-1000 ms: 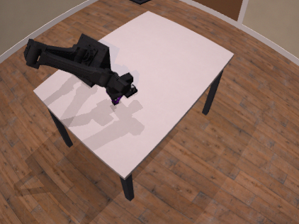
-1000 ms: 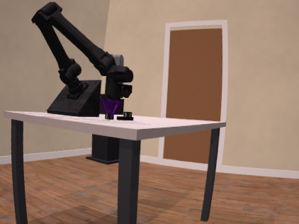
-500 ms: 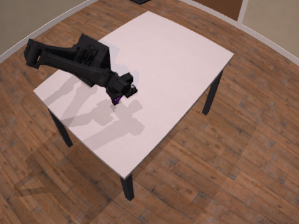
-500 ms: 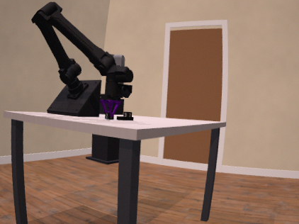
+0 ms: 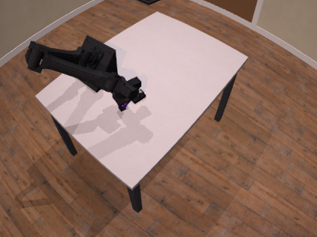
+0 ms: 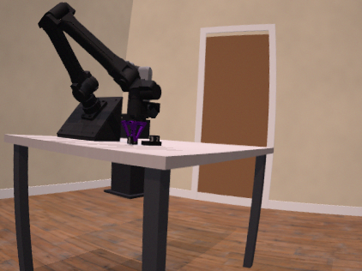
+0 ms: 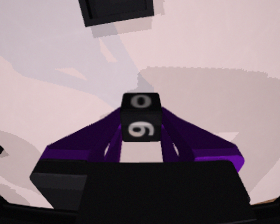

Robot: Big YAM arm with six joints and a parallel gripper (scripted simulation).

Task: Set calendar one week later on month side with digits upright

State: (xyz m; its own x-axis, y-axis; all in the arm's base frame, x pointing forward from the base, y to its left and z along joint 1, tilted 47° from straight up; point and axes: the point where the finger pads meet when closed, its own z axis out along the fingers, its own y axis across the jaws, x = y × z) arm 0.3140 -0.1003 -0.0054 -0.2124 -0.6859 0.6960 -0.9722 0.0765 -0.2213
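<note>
Now: hand 10 mm above the black date cube. Also, from my hand: black tray 110 mm to the left, 10 mm below.
</note>
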